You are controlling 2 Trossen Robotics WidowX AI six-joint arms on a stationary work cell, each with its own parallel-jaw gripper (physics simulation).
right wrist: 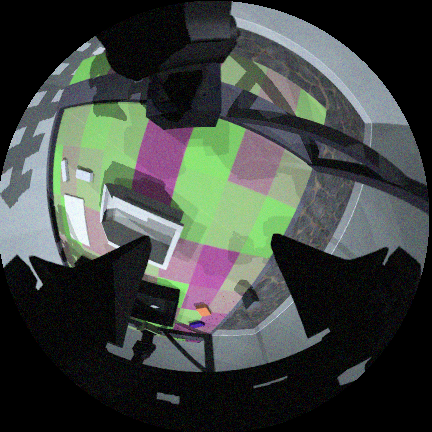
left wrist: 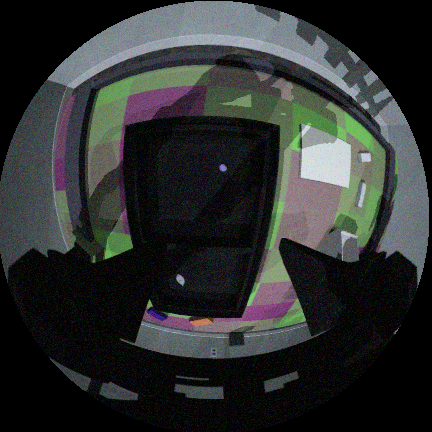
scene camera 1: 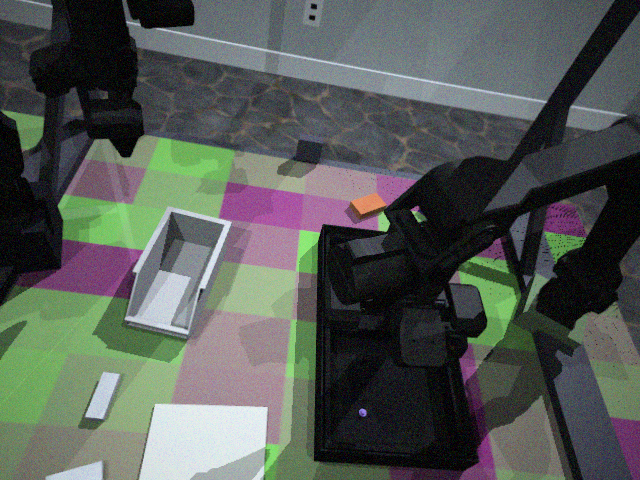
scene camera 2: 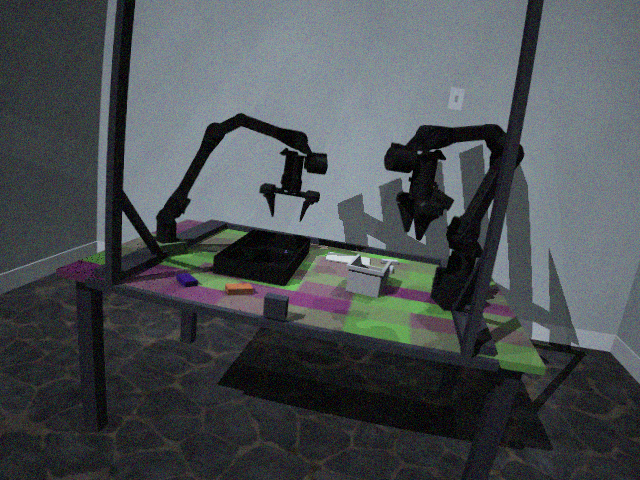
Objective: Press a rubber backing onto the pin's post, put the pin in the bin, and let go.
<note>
My left gripper is open, with nothing in its grasp. My right gripper is open, holding nothing. I also see a white box and a black bin.
My left gripper shows as well in the left wrist view and in scene camera 2. My right gripper shows as well in the right wrist view and in scene camera 2.
</note>
